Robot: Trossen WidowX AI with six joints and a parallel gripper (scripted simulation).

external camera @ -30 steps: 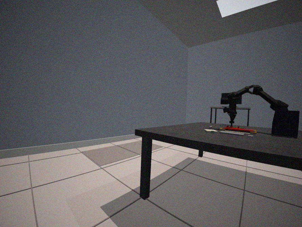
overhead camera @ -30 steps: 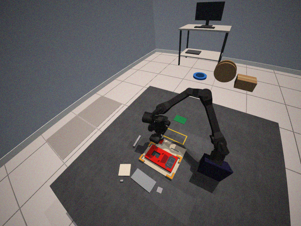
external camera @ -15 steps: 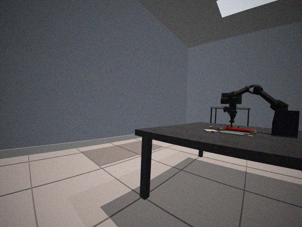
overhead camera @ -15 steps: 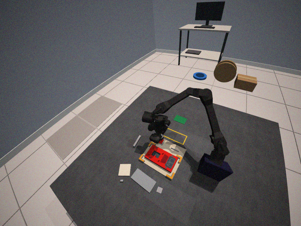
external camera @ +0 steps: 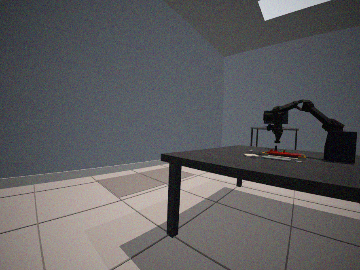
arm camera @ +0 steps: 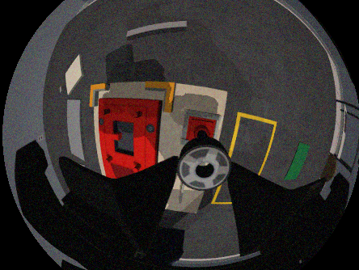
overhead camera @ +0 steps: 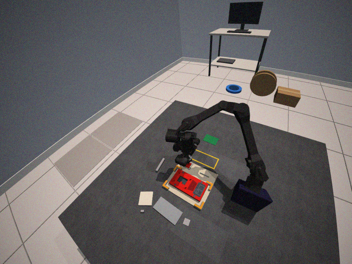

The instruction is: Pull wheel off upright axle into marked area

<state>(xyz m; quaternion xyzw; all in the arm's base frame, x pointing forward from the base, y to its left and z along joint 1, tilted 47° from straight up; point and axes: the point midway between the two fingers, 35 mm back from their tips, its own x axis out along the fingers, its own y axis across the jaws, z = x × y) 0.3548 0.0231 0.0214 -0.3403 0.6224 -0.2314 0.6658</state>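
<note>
The upright axle lies 6 cm below my gripper tip and 1 cm ahead of it. The rest, counted from my gripper tip: grey bar (16 cm ahead, 10 cm to the left, 8 cm below); then green patch (27 cm to the right, 9 cm below, 1 cm behind); then wheel (right at my gripper tip).
</note>
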